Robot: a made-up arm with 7 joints.
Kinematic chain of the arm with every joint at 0, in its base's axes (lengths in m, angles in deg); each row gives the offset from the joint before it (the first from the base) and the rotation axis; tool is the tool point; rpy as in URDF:
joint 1: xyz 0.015 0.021 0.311 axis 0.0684 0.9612 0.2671
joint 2: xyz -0.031 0.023 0 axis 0.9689 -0.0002 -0.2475
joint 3: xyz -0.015 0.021 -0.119 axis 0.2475 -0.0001 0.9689
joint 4: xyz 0.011 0.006 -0.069 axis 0.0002 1 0
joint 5: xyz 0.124 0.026 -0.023 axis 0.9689 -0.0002 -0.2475
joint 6: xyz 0.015 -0.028 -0.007 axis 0.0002 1 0
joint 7: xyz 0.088 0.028 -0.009 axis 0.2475 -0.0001 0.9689
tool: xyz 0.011 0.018 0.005 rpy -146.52 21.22 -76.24
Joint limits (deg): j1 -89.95..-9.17 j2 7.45..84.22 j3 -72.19..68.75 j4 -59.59..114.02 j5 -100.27..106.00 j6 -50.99..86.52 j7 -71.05..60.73
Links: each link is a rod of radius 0.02 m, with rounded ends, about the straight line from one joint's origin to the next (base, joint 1, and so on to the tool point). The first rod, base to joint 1, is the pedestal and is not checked.
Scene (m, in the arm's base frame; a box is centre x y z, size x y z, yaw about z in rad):
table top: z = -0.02
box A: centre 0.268 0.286 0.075 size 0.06 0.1 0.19 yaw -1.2
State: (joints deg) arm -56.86 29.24 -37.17 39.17 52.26 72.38 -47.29
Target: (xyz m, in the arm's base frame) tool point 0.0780 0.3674 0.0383
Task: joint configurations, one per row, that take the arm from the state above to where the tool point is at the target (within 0.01 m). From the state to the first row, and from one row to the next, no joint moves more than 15 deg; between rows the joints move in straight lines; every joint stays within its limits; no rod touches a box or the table.
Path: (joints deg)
1: -56.62 32.91 -32.76 41.62 63.66 68.12 -47.81
2: -56.38 36.59 -28.35 44.07 75.05 63.86 -48.33
3: -56.13 40.26 -23.94 46.52 86.45 59.59 -48.85
4: -55.89 43.93 -19.53 48.97 97.84 55.33 -49.37
5: -58.54 46.96 -9.66 61.98 99.47 61.57 -49.68
6: -61.19 49.98 0.21 74.99 101.11 67.81 -50.00
7: -63.84 53.00 10.07 88.00 102.74 74.04 -50.31
8: -66.49 56.03 19.94 101.01 104.37 80.28 -50.62
9: -69.14 59.05 29.81 114.02 106.00 86.52 -50.93
10: -57.49 55.28 19.33 105.96 93.58 79.87 -51.02
11: -45.84 51.51 8.84 97.89 81.16 73.23 -51.10
12: -34.20 47.74 -1.64 89.83 68.74 66.58 -51.19
13: -22.55 43.97 -12.13 81.76 56.32 59.93 -51.28
14: -10.90 40.20 -22.61 73.70 43.90 53.29 -51.36

